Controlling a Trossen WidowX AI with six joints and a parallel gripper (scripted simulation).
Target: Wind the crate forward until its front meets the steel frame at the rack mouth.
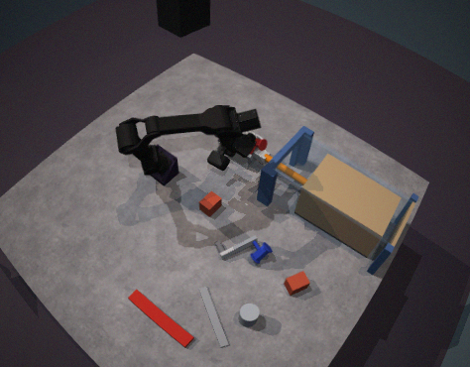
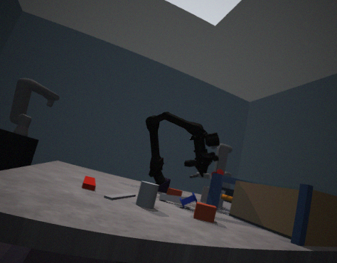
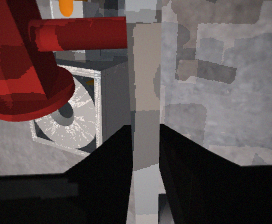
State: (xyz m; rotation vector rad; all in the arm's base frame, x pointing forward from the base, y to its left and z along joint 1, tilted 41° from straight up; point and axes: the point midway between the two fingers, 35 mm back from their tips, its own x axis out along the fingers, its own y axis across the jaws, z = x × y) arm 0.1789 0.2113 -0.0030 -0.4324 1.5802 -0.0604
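My gripper tip is now 6 cm past the grey winch, 9 cm to the right of it and 11 cm above it. Also, from my gripper tip: blue t-shaped piece: 27 cm ahead, 16 cm to the right, 11 cm below; then winch handle with red knob: 1 cm ahead, 1 cm to the left, 1 cm above; then grey strip: 33 cm ahead, 41 cm to the right, 14 cm below.
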